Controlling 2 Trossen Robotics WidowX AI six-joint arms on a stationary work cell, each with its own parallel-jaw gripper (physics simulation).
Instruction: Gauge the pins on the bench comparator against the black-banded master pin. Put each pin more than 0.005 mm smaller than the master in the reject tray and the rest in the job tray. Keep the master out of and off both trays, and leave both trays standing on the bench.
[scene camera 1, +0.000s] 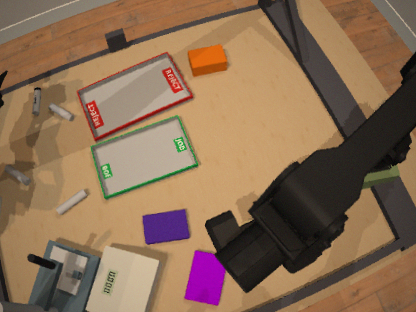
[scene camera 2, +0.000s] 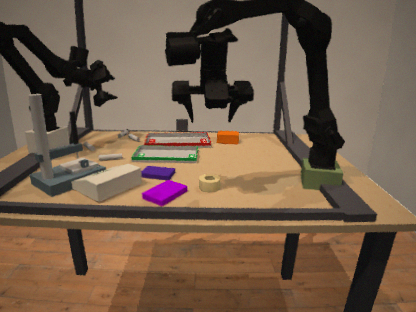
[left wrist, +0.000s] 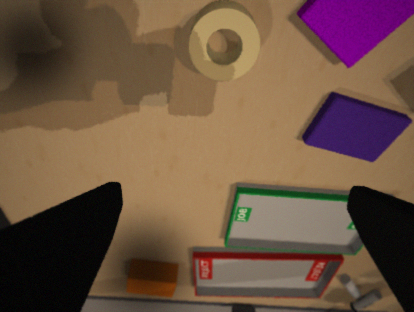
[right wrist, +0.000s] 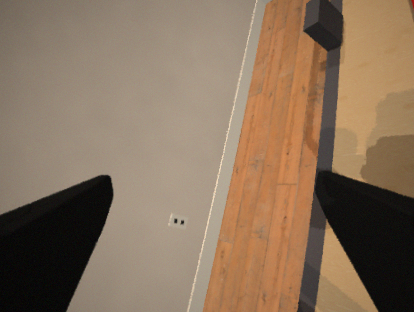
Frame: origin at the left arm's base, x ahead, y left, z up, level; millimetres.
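Seen in the pictures: left gripper, fingertip midpoint: (scene camera 2: 211, 121) (left wrist: 235, 194); right gripper, fingertip midpoint: (scene camera 2: 115, 88) (right wrist: 215, 183); left arm's base, link origin: (scene camera 2: 322, 165); right arm's base, link origin: (scene camera 2: 46, 129).
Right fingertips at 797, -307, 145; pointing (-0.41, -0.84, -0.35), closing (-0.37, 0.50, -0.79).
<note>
Offsets run from my right fingertips to a thing's top centre, as dx, dy, dz. "pt": to the spot under its first point.
The master pin @(-28, +8, -182) (scene camera 1: 37, 101) (scene camera 2: 123, 133), with dark bands, lies left of the reject tray @(-285, +42, -180) (scene camera 1: 135, 97) (scene camera 2: 177, 140) (left wrist: 255, 275). A plain pin @(-100, +55, -182) (scene camera 1: 61, 112) (scene camera 2: 133, 137) lies between them. Another pin @(+12, +208, -182) (scene camera 1: 18, 175) (scene camera 2: 90, 146) lies at the far left, and a fourth pin @(-130, +292, -182) (scene camera 1: 72, 202) (scene camera 2: 110, 157) near the job tray @(-298, +207, -183) (scene camera 1: 145, 157) (scene camera 2: 167, 154) (left wrist: 295, 220). Both trays stand flat and look empty. The comparator (scene camera 1: 92, 265) (scene camera 2: 55, 183) holds no visible pin. My left gripper (scene camera 2: 210, 121) (left wrist: 235, 194) is open, high above the bench. My right gripper (scene camera 2: 115, 88) (right wrist: 215, 183) is open and raised at the left.
The display box @(pt -246, +477, -153) (scene camera 1: 125, 280) (scene camera 2: 107, 182) stands beside the comparator. A purple block @(-332, +371, -186) (scene camera 1: 166, 226) (scene camera 2: 158, 172) (left wrist: 357, 127), a magenta block @(-400, +487, -184) (scene camera 1: 206, 277) (scene camera 2: 165, 192) (left wrist: 360, 25), an orange block @(-476, -25, -163) (scene camera 1: 207, 60) (scene camera 2: 228, 137) (left wrist: 152, 277) and a cream ring @(-499, +415, -172) (scene camera 2: 209, 187) (left wrist: 196, 45) lie on the bench.
</note>
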